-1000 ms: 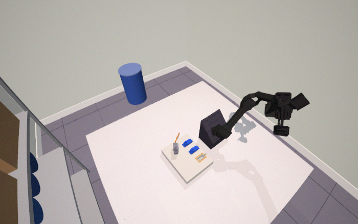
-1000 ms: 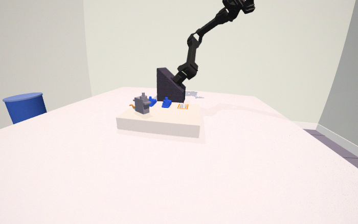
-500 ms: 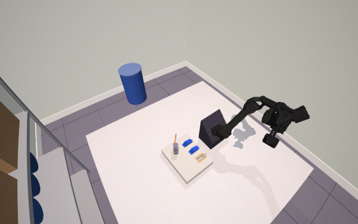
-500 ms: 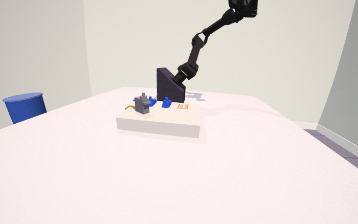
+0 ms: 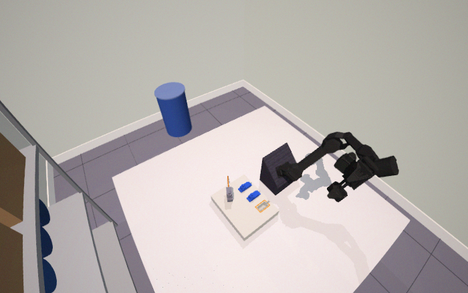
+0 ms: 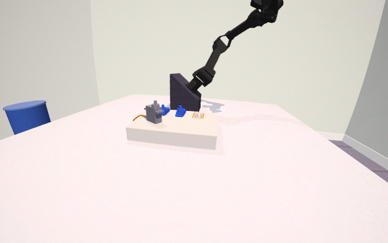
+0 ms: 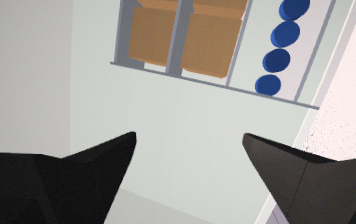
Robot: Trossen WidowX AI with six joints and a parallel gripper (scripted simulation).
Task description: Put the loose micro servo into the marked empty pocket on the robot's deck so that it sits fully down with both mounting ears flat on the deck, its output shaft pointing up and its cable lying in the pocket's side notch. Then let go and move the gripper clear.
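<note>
Right now the cream deck is 54 cm below my gripper tip, 32 cm to the right of it and 15 cm ahead of it.
</note>
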